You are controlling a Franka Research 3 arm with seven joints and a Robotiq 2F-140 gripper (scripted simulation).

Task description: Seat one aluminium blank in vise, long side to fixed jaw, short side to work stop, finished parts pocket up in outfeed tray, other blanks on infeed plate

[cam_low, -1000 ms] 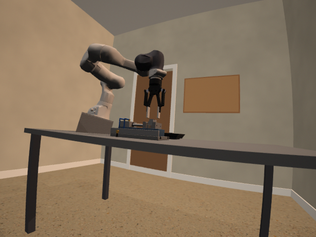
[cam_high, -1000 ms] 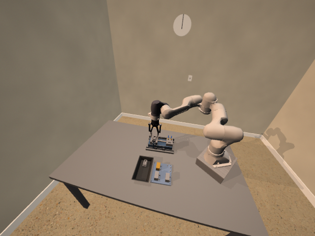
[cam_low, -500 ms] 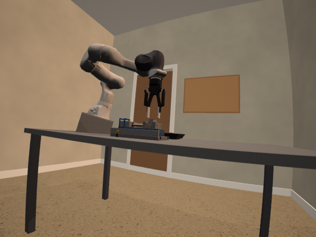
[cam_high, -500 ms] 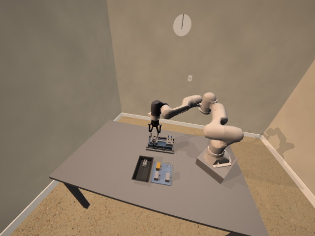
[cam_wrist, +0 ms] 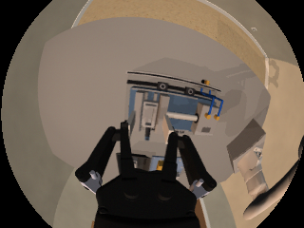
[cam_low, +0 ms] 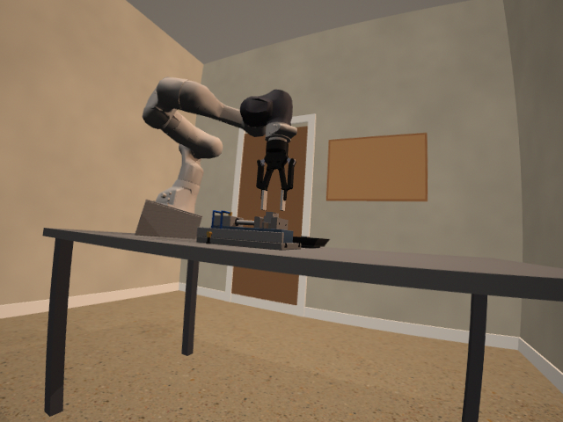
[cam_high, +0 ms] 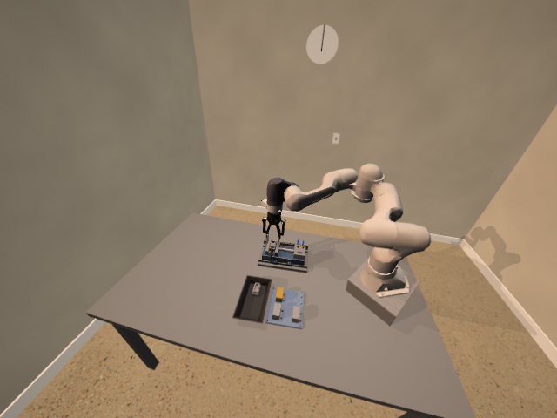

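Now: the vise 110 mm below my hand and 70 mm behind it. Also, from my hand: brass blank 280 mm to the left, 130 mm below, 80 mm behind.
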